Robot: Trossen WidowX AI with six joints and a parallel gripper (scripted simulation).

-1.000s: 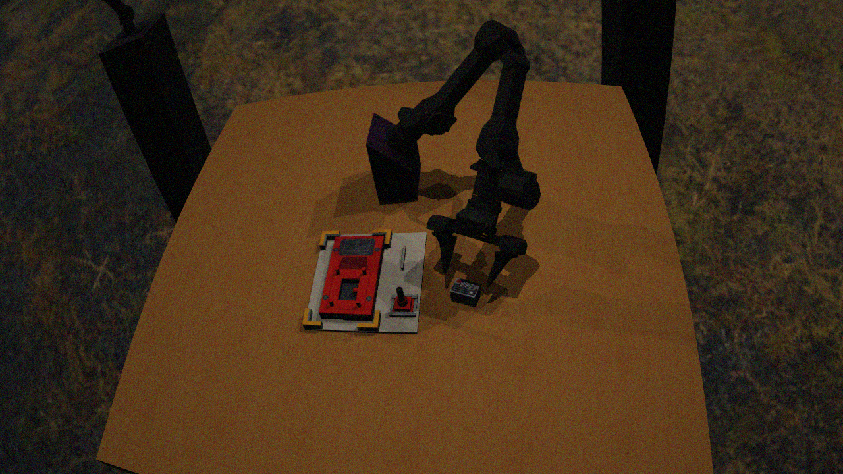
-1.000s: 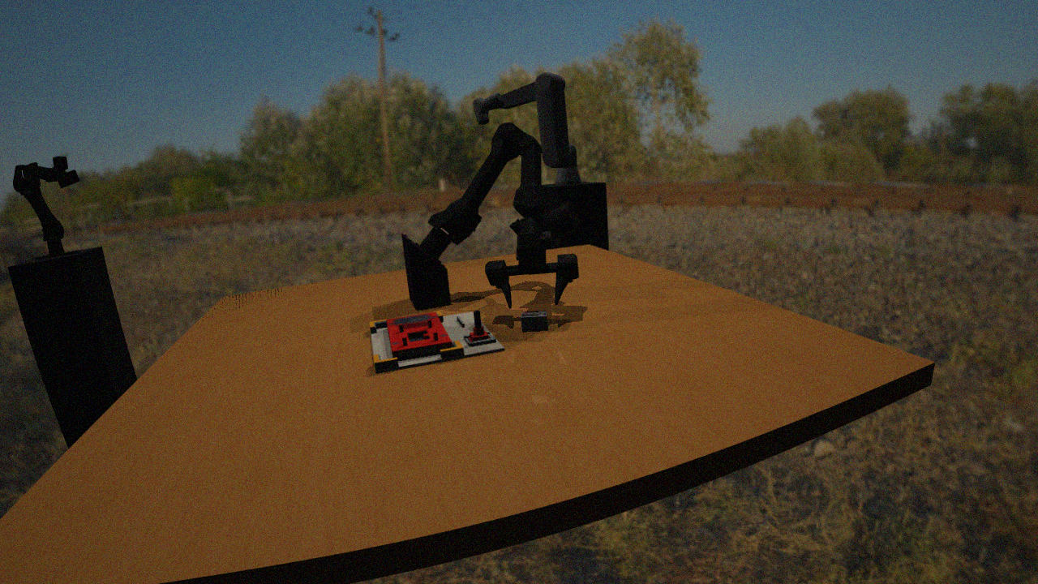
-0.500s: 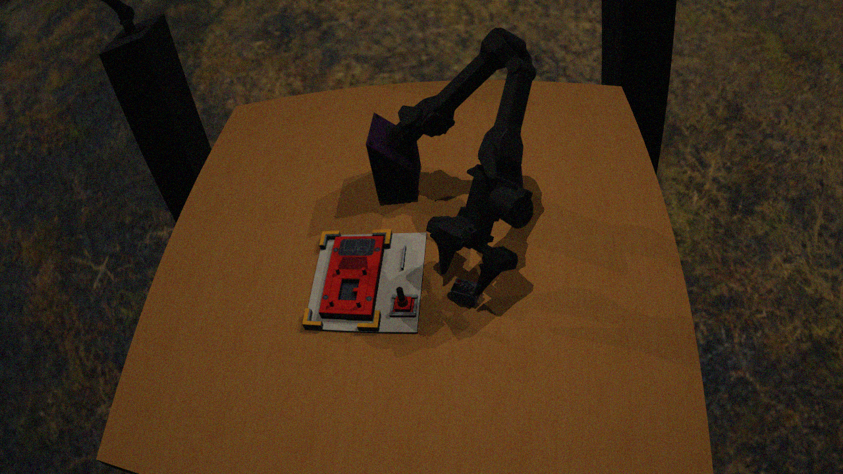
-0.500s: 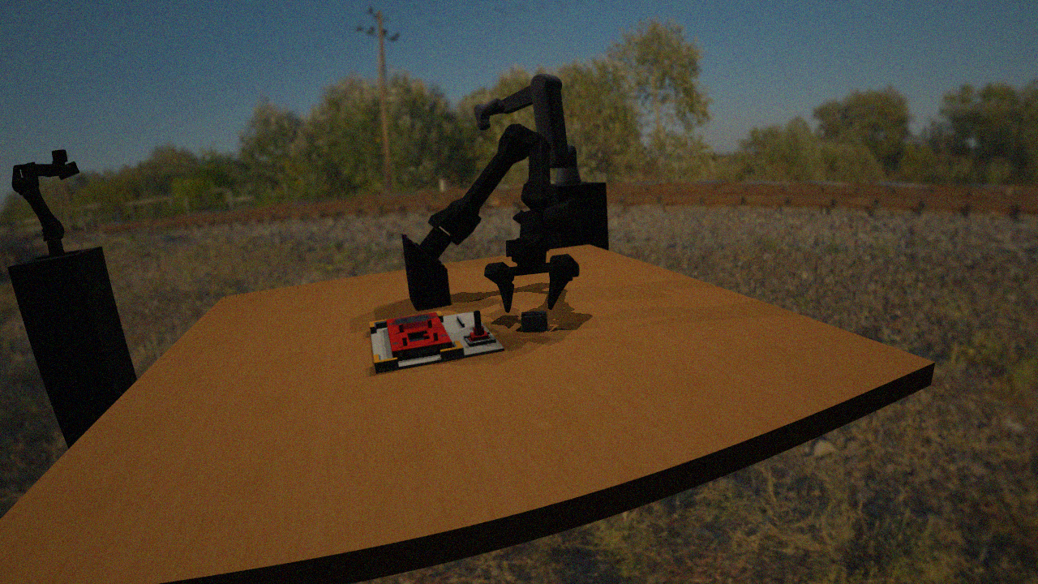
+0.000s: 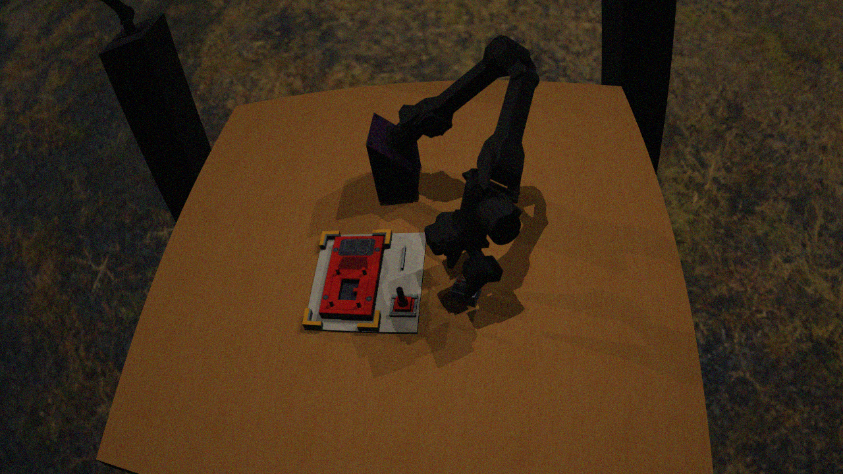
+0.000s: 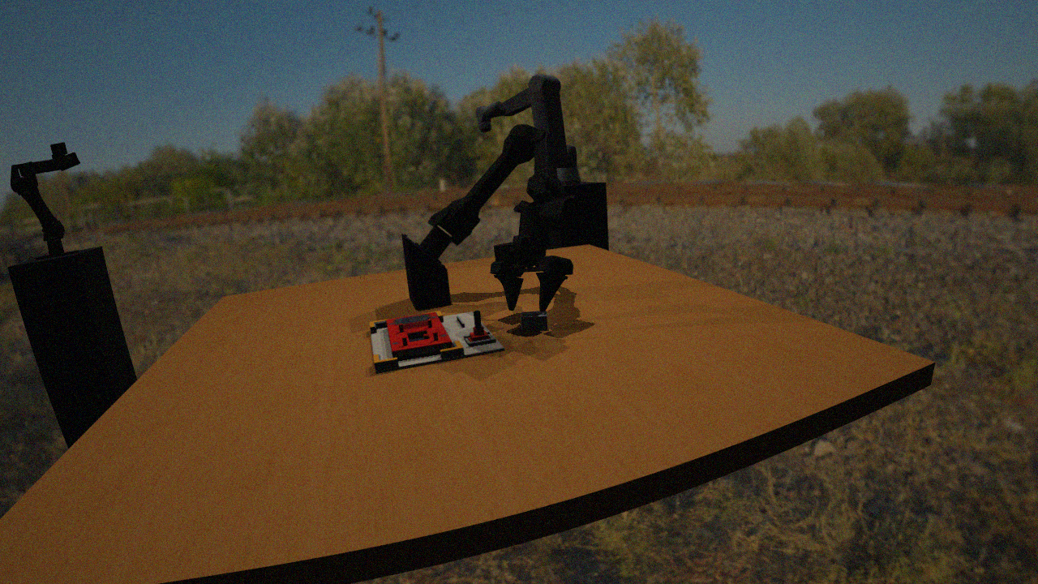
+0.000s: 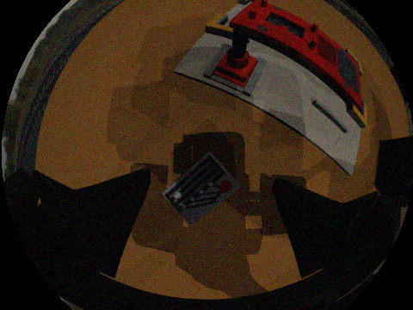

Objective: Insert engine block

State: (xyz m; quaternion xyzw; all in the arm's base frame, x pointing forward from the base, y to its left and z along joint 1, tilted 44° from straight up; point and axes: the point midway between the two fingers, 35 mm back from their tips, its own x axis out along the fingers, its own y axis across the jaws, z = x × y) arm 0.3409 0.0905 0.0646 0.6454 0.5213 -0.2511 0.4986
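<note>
Right now my gripper tip is 1 cm short of the engine block, 1 cm to the right of it and 2 cm above it.
</note>
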